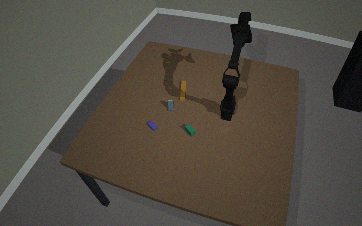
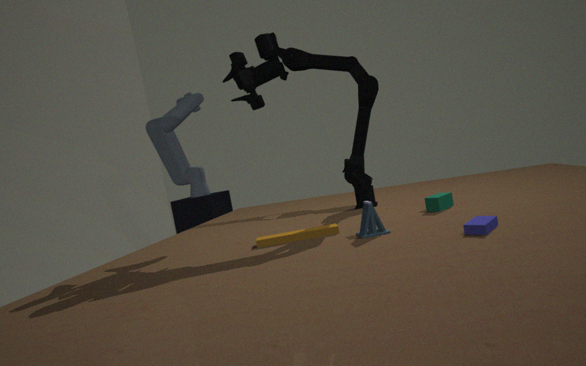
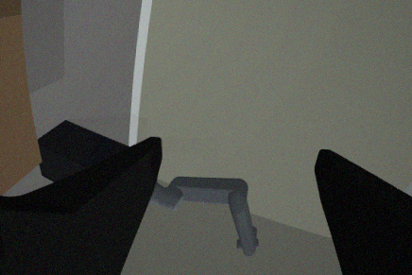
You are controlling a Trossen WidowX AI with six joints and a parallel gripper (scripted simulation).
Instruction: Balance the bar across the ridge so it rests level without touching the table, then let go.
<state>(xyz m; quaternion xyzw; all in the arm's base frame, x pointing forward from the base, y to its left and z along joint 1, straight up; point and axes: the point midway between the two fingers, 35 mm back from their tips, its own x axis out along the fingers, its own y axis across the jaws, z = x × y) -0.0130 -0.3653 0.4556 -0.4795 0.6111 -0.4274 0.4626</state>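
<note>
Right now the yellow bar is 36 cm ahead of my gripper tip, 27 cm to the left of it and 44 cm below it. From my gripper tip the other things lie so: purple block: 43 cm ahead, 62 cm to the left, 44 cm below; then green block: 20 cm ahead, 59 cm to the left, 43 cm below.
</note>
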